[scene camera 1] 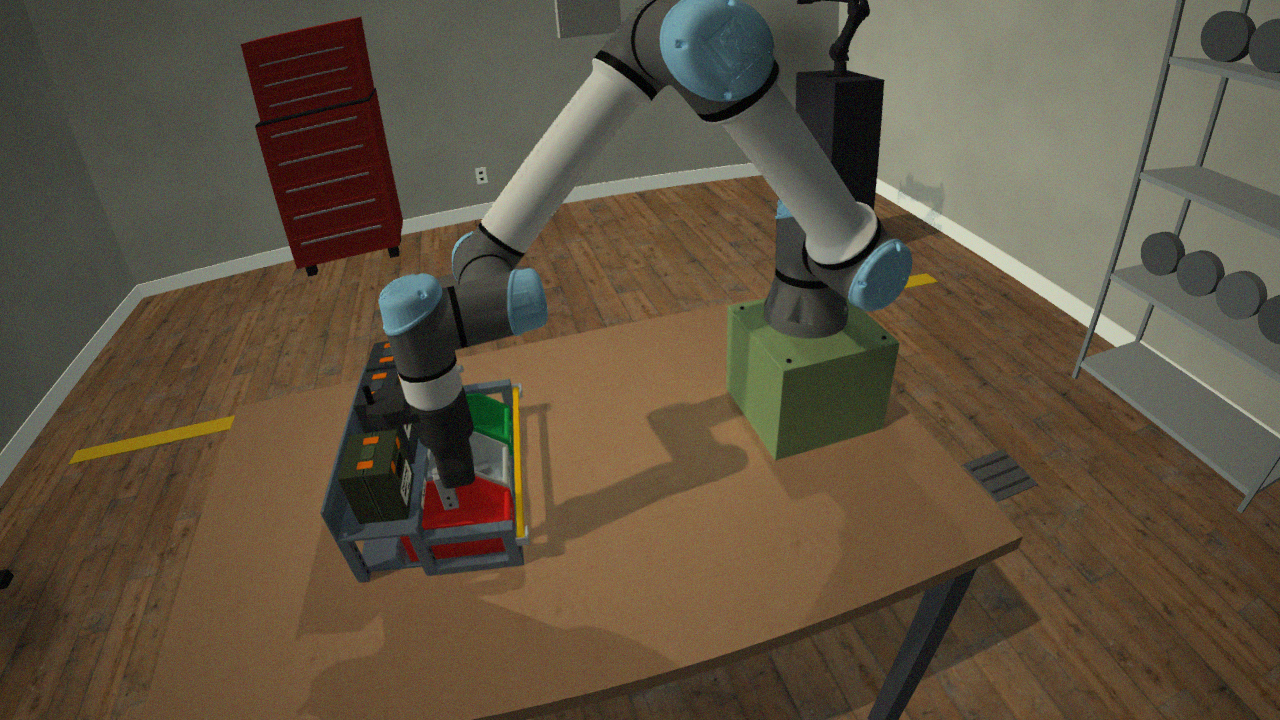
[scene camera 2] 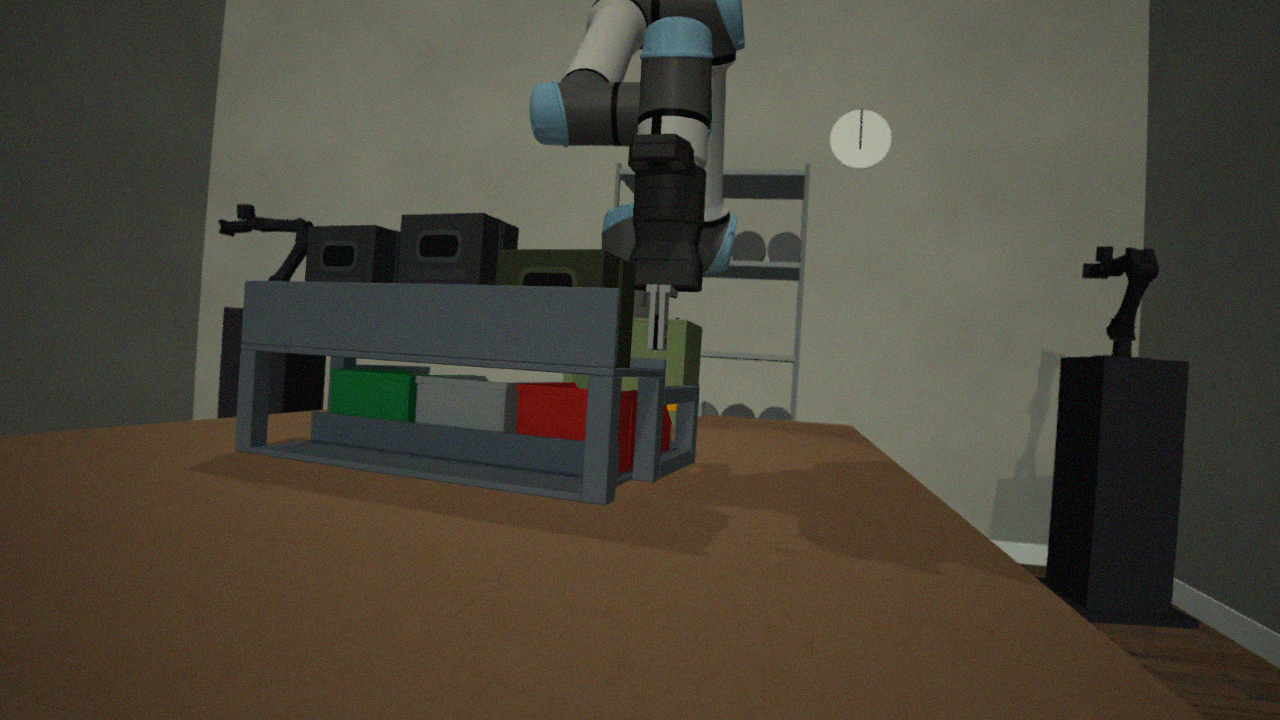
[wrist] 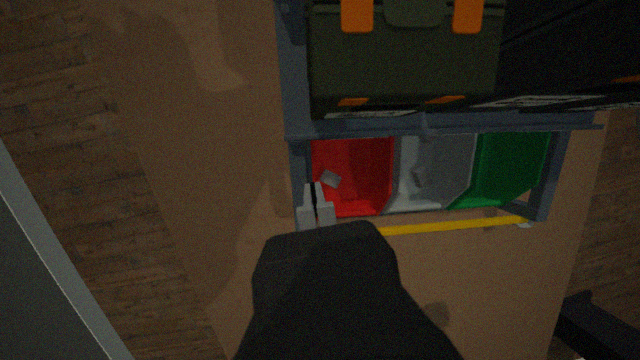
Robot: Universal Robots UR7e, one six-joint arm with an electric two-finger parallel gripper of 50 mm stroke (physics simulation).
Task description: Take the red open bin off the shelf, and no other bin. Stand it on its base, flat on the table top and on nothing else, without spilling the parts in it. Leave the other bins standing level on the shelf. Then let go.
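Where they show: gripper, fingertip midpoint: [scene camera 1: 451,505] [scene camera 2: 656,349] [wrist: 313,192]; arm's base at its link origin: [scene camera 1: 805,316].
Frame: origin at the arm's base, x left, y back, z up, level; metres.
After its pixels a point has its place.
The red open bin [scene camera 1: 474,503] {x 0.021, y -0.634, z -0.165 m} [scene camera 2: 550,411] {x 0.026, y -0.745, z -0.130 m} [wrist: 357,187] {x 0.046, y -0.616, z -0.179 m} stands in the low bay at the near end of the blue-grey shelf [scene camera 1: 465,534] {x 0.142, y -0.659, z -0.104 m} [scene camera 2: 429,322] {x -0.064, y -0.816, z -0.059 m} [wrist: 294,100] {x 0.106, y -0.758, z -0.087 m}. A small grey part [wrist: 330,178] {x 0.088, y -0.650, z -0.164 m} lies in it. My gripper [scene camera 1: 450,506] {x 0.114, y -0.665, z -0.067 m} [scene camera 2: 657,347] {x 0.114, y -0.665, z -0.067 m} [wrist: 313,192] {x 0.114, y -0.665, z -0.067 m} points down with its fingers shut together and no bin wall visible between them. In scene camera 2 the fingertips hang above the bin's rim height; in the wrist view they overlap its outer side, beside the shelf's end rail. The grey bin [scene camera 1: 487,456] {x -0.084, y -0.588, z -0.164 m} [scene camera 2: 465,404] {x -0.061, y -0.727, z -0.131 m} [wrist: 445,162] {x -0.093, y -0.625, z -0.150 m} and green bin [scene camera 1: 490,416] {x -0.192, y -0.558, z -0.162 m} [scene camera 2: 371,395] {x -0.173, y -0.697, z -0.132 m} [wrist: 515,165] {x -0.200, y -0.591, z -0.138 m} stand alongside.
A yellow bar [scene camera 1: 519,465] {x 0.009, y -0.545, z -0.124 m} [wrist: 450,225] {x -0.070, y -0.533, z -0.123 m} runs along the shelf's front. An olive case [scene camera 1: 375,479] {x 0.091, y -0.758, z -0.001 m} [scene camera 2: 559,264] {x 0.040, y -0.804, z -0.004 m} [wrist: 405,60] {x 0.047, y -0.741, z 0.008 m} and dark cases [scene camera 2: 452,241] {x -0.069, y -0.766, z 0.017 m} stand on the upper level, close behind the gripper. The arm's green pedestal [scene camera 1: 832,402] {x 0.136, y -0.030, z -0.090 m} stands on the table [scene camera 1: 644,555] {x 0.216, y -0.416, z -0.189 m}.
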